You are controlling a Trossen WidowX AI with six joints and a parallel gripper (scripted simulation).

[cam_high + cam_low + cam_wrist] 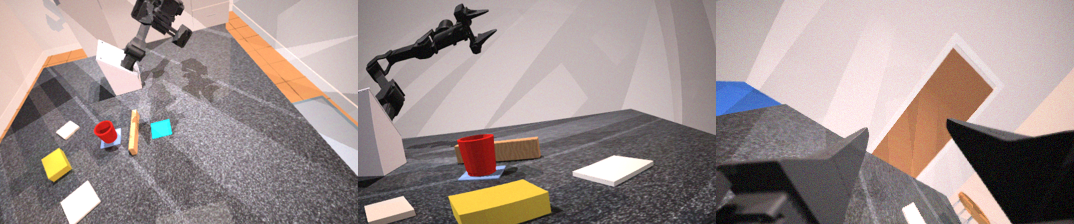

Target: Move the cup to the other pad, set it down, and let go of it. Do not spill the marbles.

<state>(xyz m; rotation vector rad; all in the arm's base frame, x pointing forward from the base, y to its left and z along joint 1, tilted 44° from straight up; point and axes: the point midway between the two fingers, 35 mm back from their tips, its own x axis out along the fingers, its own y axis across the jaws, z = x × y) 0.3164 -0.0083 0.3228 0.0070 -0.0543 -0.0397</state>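
Right now the red cup is 33 cm to the right of my gripper tip and 35 cm below it. From my gripper tip the other things lie so: wooden block (1 cm ahead, 22 cm to the right, 38 cm below); then cyan pad (2 cm ahead, 11 cm to the right, 40 cm below); then pale blue pad (32 cm to the right, 40 cm below).
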